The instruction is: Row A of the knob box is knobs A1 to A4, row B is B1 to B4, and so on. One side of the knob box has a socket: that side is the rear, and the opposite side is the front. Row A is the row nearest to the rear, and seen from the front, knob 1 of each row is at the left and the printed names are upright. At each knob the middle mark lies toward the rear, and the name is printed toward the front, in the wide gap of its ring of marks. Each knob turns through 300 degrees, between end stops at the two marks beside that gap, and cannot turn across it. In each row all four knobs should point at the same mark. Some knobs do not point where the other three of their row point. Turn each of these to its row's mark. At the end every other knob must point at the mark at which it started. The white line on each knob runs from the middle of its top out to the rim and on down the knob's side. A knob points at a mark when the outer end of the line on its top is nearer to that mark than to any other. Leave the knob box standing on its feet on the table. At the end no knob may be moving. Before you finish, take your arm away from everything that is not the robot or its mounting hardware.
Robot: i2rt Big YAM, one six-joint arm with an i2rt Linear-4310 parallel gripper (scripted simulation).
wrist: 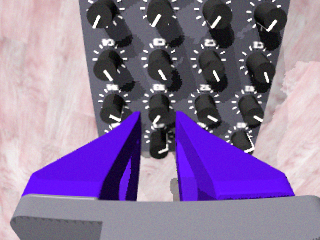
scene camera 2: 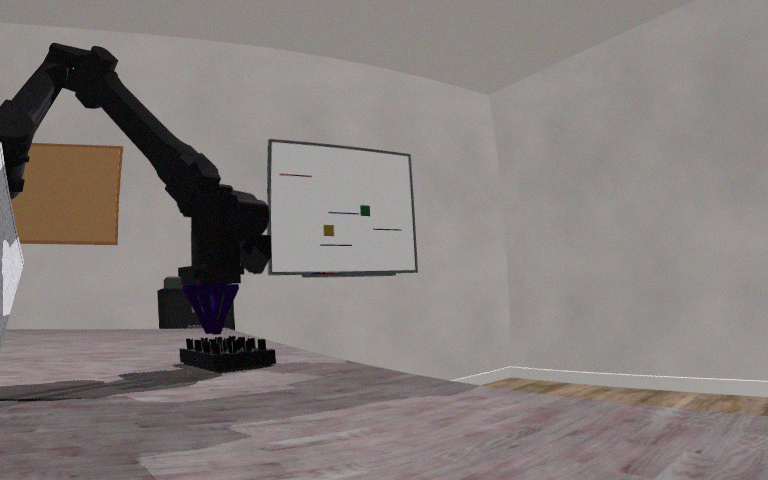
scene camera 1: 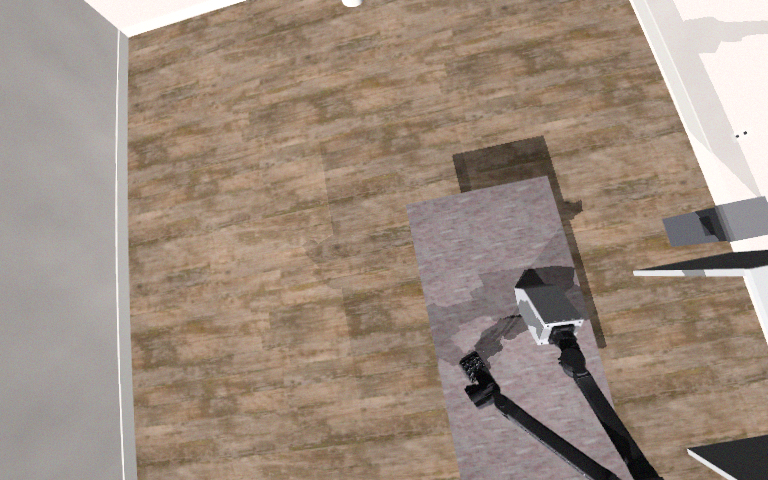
Labels:
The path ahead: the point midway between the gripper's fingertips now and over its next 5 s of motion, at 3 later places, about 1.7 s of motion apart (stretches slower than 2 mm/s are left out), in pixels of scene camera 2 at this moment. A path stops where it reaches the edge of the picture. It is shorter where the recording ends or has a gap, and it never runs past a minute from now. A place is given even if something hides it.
The gripper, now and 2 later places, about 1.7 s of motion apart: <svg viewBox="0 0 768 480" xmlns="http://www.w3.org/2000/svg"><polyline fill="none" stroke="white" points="213,334 211,341 207,304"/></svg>

